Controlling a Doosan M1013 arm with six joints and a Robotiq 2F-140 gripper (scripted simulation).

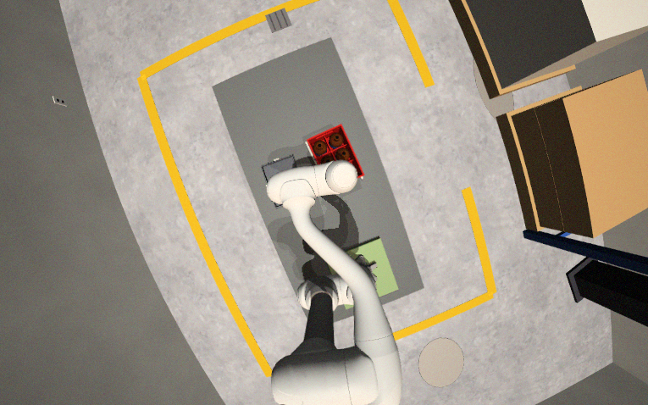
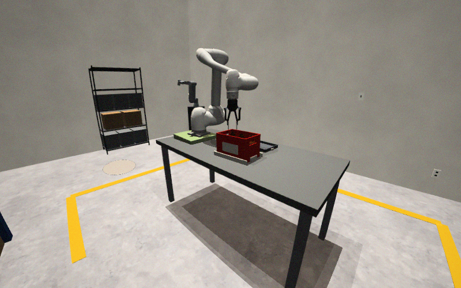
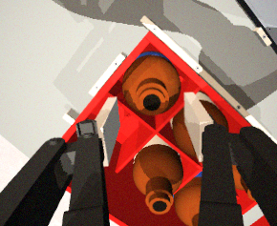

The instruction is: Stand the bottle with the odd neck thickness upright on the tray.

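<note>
My hand is 13 cm above the red crate, 8 cm short of it and 6 cm to the left of it. Round my hand: dark grey tray: 24 cm to the left, 20 cm below, 14 cm ahead.
</note>
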